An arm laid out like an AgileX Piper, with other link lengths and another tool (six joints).
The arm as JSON. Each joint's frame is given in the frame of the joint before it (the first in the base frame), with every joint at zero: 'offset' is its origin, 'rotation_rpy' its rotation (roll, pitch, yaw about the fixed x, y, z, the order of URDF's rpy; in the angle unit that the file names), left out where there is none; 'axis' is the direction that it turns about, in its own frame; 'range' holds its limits. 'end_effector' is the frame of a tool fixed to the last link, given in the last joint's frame.
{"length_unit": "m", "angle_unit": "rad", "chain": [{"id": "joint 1", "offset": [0.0, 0.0, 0.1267], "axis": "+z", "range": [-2.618, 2.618]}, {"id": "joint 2", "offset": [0.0, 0.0, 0.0], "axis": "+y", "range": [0.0, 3.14]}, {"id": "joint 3", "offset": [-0.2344, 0.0, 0.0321], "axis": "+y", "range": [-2.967, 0.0]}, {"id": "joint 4", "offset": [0.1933, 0.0, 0.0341], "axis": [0.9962, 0.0, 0.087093], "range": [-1.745, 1.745]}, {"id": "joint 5", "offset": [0.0, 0.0, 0.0], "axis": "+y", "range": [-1.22, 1.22]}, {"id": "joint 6", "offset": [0.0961, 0.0, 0.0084], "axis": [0.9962, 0.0, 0.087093], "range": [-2.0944, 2.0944]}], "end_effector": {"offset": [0.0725, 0.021, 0.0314], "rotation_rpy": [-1.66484, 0.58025, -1.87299]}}
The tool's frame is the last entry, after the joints.
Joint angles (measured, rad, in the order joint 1, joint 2, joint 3, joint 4, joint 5, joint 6), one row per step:
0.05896, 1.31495, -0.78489, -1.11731, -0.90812, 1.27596
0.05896, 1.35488, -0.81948, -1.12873, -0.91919, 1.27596
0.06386, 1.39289, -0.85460, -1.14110, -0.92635, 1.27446
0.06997, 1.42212, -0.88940, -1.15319, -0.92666, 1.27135
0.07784, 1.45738, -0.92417, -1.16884, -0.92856, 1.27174
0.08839, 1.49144, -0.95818, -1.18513, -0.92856, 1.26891
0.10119, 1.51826, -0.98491, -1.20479, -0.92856, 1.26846
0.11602, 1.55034, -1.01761, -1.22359, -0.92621, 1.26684
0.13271, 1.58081, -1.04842, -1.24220, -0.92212, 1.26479
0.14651, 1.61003, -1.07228, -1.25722, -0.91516, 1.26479
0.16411, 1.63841, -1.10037, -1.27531, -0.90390, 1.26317
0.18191, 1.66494, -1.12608, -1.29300, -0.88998, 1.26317
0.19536, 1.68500, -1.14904, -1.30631, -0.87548, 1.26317
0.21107, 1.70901, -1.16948, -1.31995, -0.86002, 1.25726
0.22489, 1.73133, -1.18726, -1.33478, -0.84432, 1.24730
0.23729, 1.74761, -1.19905, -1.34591, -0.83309, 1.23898
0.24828, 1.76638, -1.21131, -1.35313, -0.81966, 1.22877
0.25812, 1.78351, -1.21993, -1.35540, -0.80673, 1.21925
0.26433, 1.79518, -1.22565, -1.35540, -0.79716, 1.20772
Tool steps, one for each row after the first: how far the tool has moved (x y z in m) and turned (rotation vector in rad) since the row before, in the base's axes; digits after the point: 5 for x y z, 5 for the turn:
0.00713, 0.00219, -0.00088, -0.00603, 0.00019, 0.01393
0.00643, 0.00332, -0.00108, -0.00926, -0.00179, 0.01606
0.00529, 0.00315, 0.00035, -0.01234, -0.00881, 0.01149
0.00585, 0.00408, -0.00189, -0.01307, -0.00095, 0.01620
0.00522, 0.00488, -0.00236, -0.01637, -0.00341, 0.01752
0.00289, 0.00564, -0.00290, -0.01793, -0.00195, 0.02128
0.00402, 0.00625, -0.00315, -0.01876, -0.00307, 0.02096
0.00339, 0.00674, -0.00358, -0.01959, -0.00298, 0.02127
0.00390, 0.00549, -0.00515, -0.01729, 0.00520, 0.01435
0.00340, 0.00668, -0.00465, -0.02214, -0.00099, 0.01590
0.00318, 0.00656, -0.00504, -0.02224, 0.00094, 0.01350
0.00305, 0.00481, -0.00322, -0.01793, -0.00242, 0.00666
0.00295, 0.00571, -0.00562, -0.02290, -0.00150, 0.00882
0.00261, 0.00514, -0.00614, -0.02629, -0.00475, 0.00790
0.00114, 0.00452, -0.00492, -0.02013, -0.00368, 0.00873
0.00229, 0.00394, -0.00548, -0.01920, -0.00256, 0.00414
0.00224, 0.00334, -0.00535, -0.01495, 0.00081, 0.00128
0.00166, 0.00208, -0.00369, -0.01180, -0.00326, 0.00004

